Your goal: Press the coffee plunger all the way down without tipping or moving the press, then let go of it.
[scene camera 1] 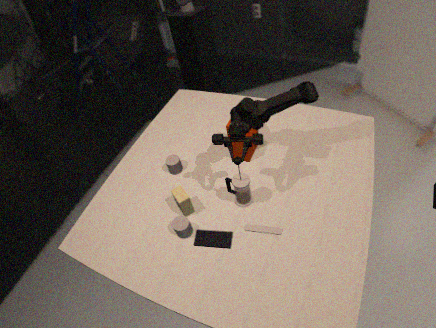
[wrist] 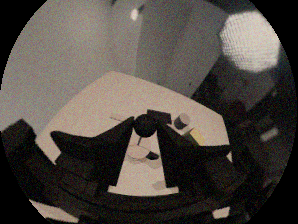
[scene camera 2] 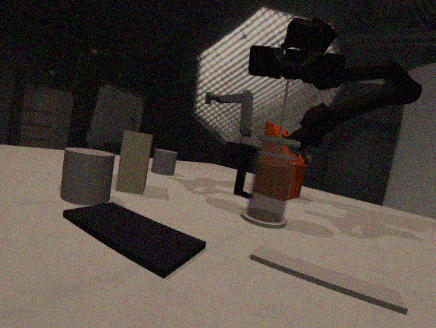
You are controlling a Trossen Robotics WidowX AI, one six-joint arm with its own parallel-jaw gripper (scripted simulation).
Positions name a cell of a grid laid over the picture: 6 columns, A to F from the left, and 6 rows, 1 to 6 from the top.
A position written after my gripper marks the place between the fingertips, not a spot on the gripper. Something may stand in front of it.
My gripper shows in scene camera 1 (D3), in the wrist view (C4) and in scene camera 2 (D2).
